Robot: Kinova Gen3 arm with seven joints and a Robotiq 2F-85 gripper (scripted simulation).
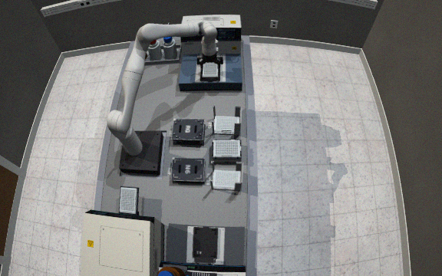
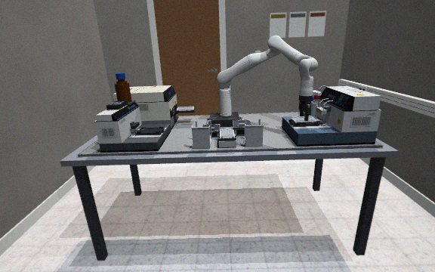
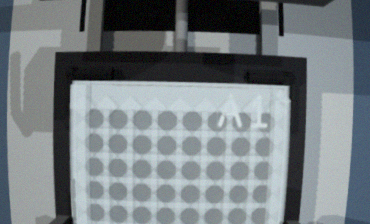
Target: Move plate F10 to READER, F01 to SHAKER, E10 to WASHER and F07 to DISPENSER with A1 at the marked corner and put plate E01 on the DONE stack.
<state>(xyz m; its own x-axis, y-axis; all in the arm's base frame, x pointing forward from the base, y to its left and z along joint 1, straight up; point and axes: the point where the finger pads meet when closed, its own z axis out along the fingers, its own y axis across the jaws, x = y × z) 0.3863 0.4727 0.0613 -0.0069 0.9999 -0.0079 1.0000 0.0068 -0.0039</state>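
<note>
Now: hand 30 mm above the washer nest. Round my hand: dark pull-out tray: 370 mm behind, 780 mm to the right, 10 mm below; then regrip nest: 100 mm behind, 370 mm to the right, 60 mm below.
</note>
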